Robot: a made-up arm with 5 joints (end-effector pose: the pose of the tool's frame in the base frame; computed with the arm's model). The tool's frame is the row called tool.
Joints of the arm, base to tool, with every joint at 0 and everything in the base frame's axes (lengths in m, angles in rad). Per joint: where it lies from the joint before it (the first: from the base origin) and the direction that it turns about. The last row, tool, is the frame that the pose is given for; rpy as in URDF.
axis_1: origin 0.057 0 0.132 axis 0 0 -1
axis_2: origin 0.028 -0.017 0.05 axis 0 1 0
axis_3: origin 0.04 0 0.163 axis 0 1 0
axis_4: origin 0.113 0 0.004 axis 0 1 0
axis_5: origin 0.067 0.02 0 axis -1 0 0
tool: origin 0 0 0 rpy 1.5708 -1.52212 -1.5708
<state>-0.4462 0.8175 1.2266 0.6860 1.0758</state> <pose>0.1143 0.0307 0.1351 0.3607 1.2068 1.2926</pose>
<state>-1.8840 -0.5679 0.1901 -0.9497 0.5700</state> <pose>0.0253 0.0883 0.4514 1.9113 -2.3570 0.3461</pose>
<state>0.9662 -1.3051 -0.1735 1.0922 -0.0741</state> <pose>0.0309 0.0431 0.4015 -0.8295 -1.8490 -0.7062</pose>
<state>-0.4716 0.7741 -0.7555 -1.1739 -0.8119</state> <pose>0.3324 0.1438 0.3338 1.6880 -2.1478 -0.1113</pose>
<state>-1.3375 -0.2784 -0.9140 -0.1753 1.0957</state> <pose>0.0710 0.0719 0.5218 0.4419 -3.0208 0.2891</pose>
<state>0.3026 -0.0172 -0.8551 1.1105 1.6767</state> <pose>0.2487 -0.0567 0.4190 -1.1687 -0.8090 1.1123</pose>
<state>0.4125 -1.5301 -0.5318 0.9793 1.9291</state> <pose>-0.0871 0.0663 0.3855 -2.4996 -1.1293 0.4576</pose>
